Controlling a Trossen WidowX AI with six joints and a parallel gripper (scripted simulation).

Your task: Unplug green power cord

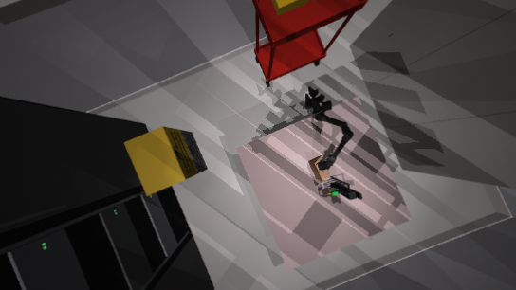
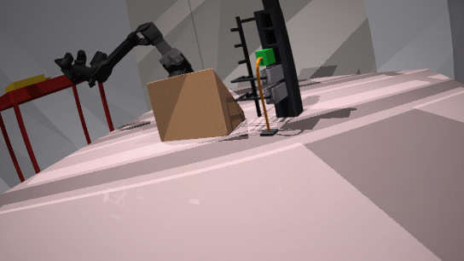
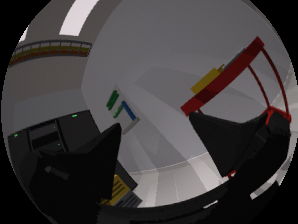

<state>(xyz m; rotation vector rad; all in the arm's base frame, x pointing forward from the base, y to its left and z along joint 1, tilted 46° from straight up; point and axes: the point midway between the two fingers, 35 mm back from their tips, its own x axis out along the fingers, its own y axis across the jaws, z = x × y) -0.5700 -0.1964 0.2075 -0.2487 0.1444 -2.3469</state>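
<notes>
Right now the green plug is 87 cm ahead of my gripper tip, 5 cm to the left of it and 18 cm below it.
</notes>
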